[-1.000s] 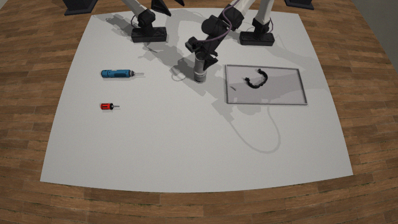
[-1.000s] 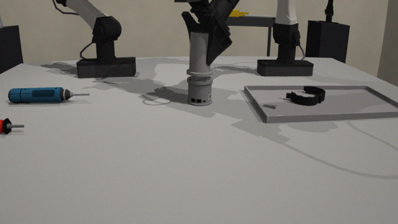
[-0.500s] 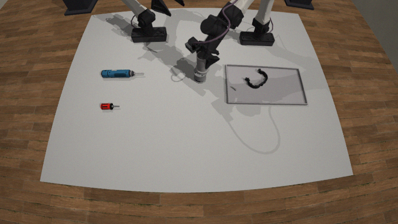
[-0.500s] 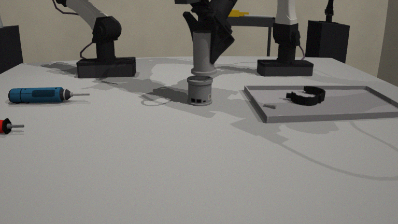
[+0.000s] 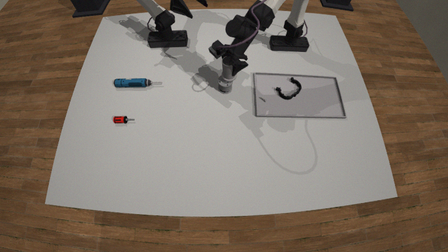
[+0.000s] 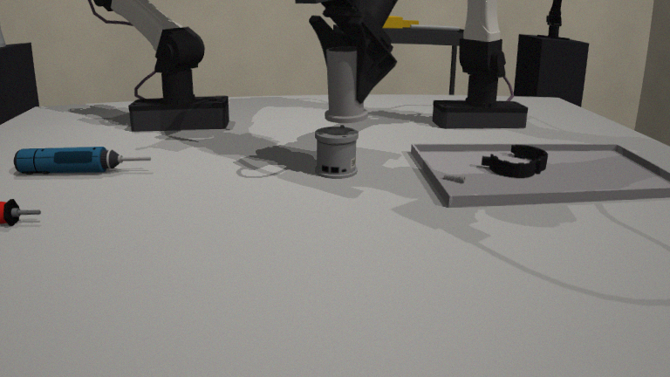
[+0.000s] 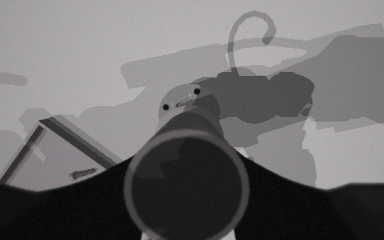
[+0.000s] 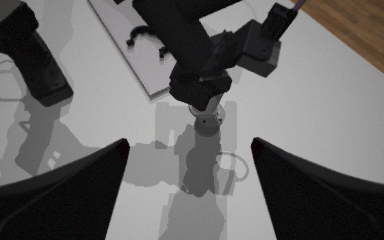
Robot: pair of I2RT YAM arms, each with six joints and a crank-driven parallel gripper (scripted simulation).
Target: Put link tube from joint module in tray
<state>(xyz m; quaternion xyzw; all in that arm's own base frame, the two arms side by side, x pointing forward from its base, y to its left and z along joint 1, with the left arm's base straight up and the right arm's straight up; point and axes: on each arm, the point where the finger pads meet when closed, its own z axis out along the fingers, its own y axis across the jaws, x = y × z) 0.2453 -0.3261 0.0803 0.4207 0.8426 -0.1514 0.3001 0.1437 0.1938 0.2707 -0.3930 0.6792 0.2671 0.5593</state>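
Note:
Right now the joint module is 80 mm below my left hand, 10 mm to the right of it and 10 mm ahead of it. Round my left hand: black clamp ring 280 mm to the left, 100 mm below, 20 mm ahead; then small screw 160 mm to the left, 110 mm below, 70 mm ahead; then grey link tube 20 mm above.

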